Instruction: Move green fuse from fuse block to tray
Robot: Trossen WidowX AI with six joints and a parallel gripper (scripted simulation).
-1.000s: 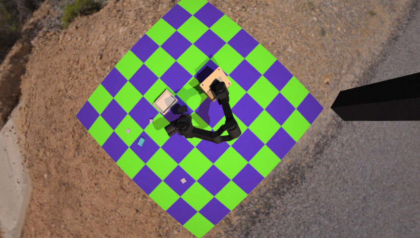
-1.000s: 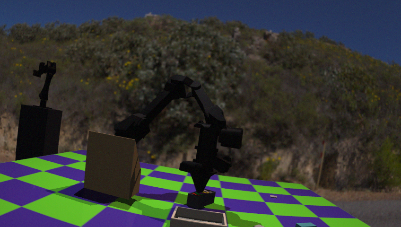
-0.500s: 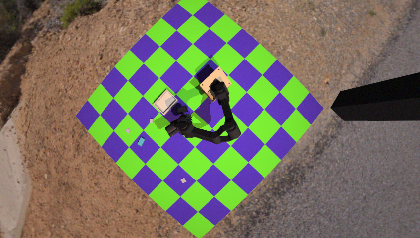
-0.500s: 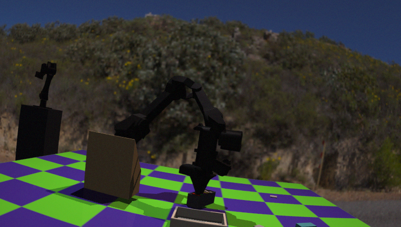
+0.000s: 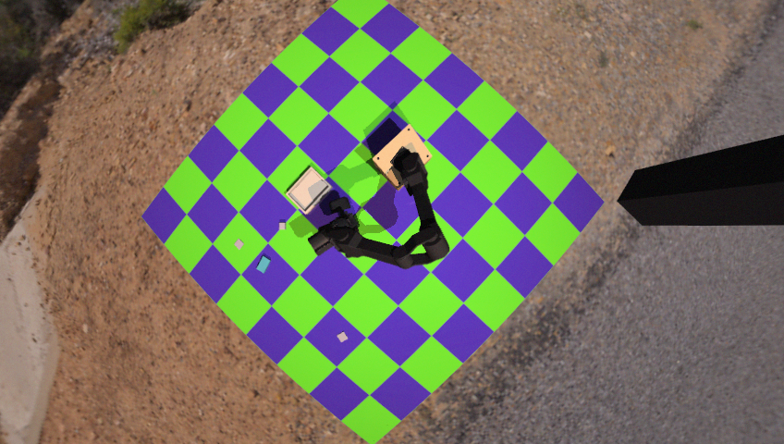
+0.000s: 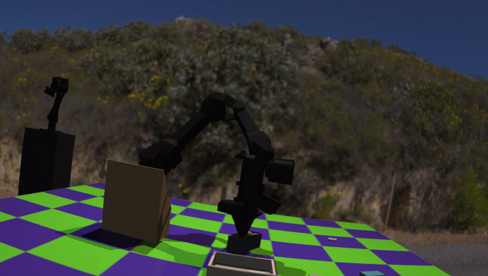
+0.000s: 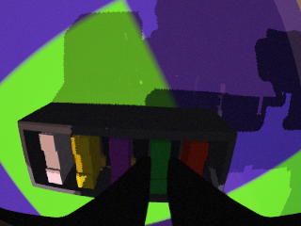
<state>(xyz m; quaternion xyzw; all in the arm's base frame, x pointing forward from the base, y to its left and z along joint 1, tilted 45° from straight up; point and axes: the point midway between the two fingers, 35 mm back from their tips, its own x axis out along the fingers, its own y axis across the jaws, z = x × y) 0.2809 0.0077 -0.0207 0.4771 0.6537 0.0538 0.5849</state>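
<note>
My gripper tip is now 19 cm to the left of the cream tray, 3 cm above it and 1 cm past it. From my gripper tip the other things lie so: cyan block: 30 cm ahead, 17 cm to the right, 3 cm below; green fuse: 1 cm below.
</note>
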